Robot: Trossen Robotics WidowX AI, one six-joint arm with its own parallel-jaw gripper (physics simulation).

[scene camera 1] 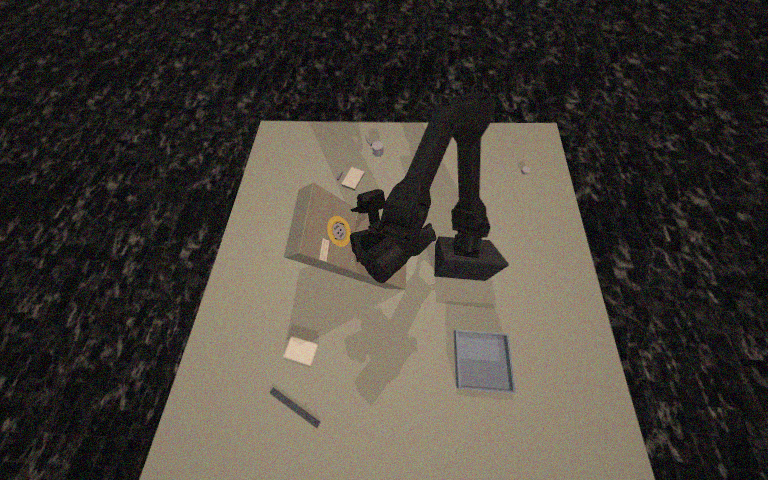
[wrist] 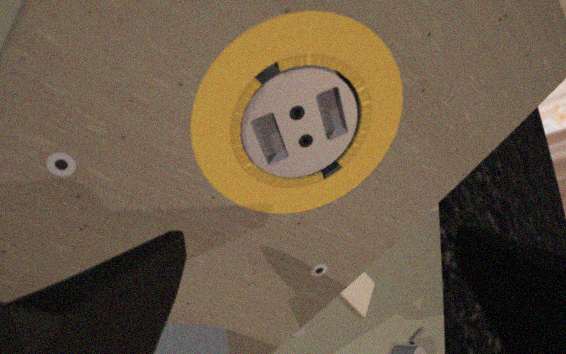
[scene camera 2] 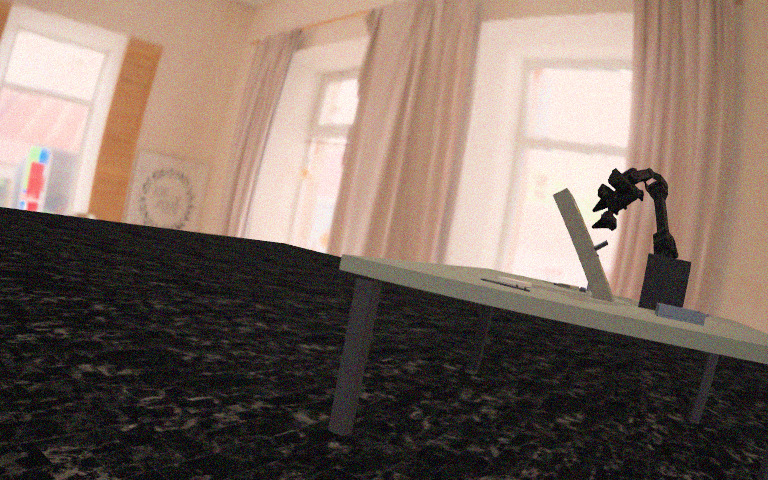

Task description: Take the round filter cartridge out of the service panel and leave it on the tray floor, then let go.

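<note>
The round filter cartridge (scene camera 1: 338, 231) (wrist: 300, 121) is a pale grey disc with two rectangular recesses and two small holes. It sits in a yellow ring (scene camera 1: 330, 228) (wrist: 211, 140) on the tilted beige service panel (scene camera 1: 311, 214) (scene camera 2: 582, 248) (wrist: 159, 70). My gripper (scene camera 1: 356, 245) (scene camera 2: 608, 200) (wrist: 320, 242) is open and empty. It faces the panel just below and to the right of the cartridge, a short way off it. The blue-grey tray (scene camera 1: 483, 367) (wrist: 194, 338) lies flat on the table at the front right.
The arm's base (scene camera 1: 470, 259) stands between panel and tray on the table (scene camera 1: 549, 286) (scene camera 2: 430, 281). Two cream cards (scene camera 1: 353, 177) (scene camera 1: 300, 350), a dark bar (scene camera 1: 294, 407) and two small cylinders (scene camera 1: 377, 148) (scene camera 1: 524, 169) lie about. Dark carpet surrounds the table.
</note>
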